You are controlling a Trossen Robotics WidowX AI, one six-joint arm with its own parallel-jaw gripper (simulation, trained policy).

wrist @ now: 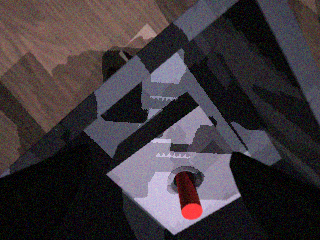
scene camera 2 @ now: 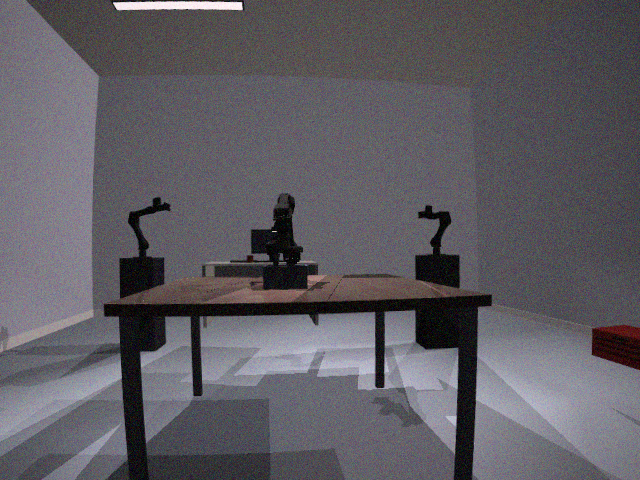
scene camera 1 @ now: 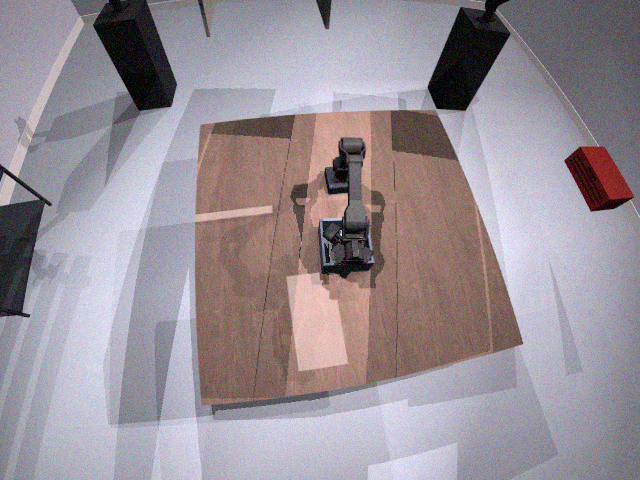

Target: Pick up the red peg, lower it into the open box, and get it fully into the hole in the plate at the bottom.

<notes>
In view: my gripper point(wrist: 161, 154), a box point(scene camera 2: 284, 276), a red peg point(wrist: 191, 209) and a plate point(wrist: 181, 137).
The box shows as well in the wrist view point(wrist: 247, 72) and in scene camera 1 point(scene camera 1: 328, 265). Scene camera 2 misses the red peg, which is hidden by the box. Scene camera 2 does not show the plate, which is hidden by the box.
</notes>
